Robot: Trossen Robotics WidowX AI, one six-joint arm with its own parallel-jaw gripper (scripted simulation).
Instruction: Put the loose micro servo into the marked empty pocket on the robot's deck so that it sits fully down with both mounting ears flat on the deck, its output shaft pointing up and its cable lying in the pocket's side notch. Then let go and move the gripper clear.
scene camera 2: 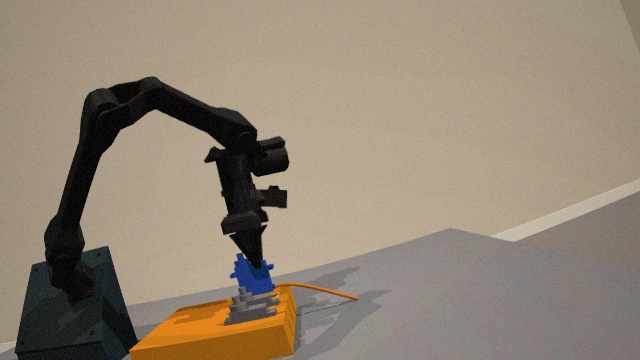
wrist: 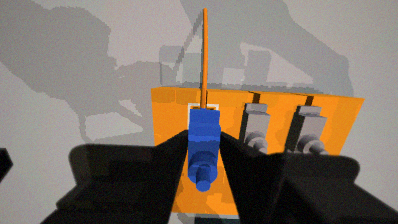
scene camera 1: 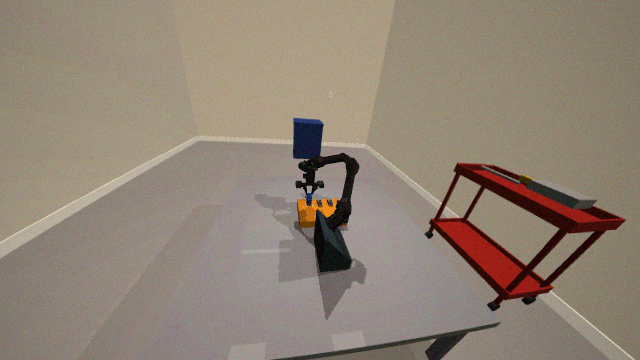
Path:
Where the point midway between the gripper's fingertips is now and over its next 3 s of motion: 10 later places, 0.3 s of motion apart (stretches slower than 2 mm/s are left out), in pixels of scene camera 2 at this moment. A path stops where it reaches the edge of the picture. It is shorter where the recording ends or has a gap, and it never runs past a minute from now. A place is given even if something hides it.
The gripper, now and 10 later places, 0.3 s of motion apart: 259,267; 260,268; 261,271; 262,274; 262,278; 263,281; 264,283; 265,287; 266,290; 267,292; 266,292

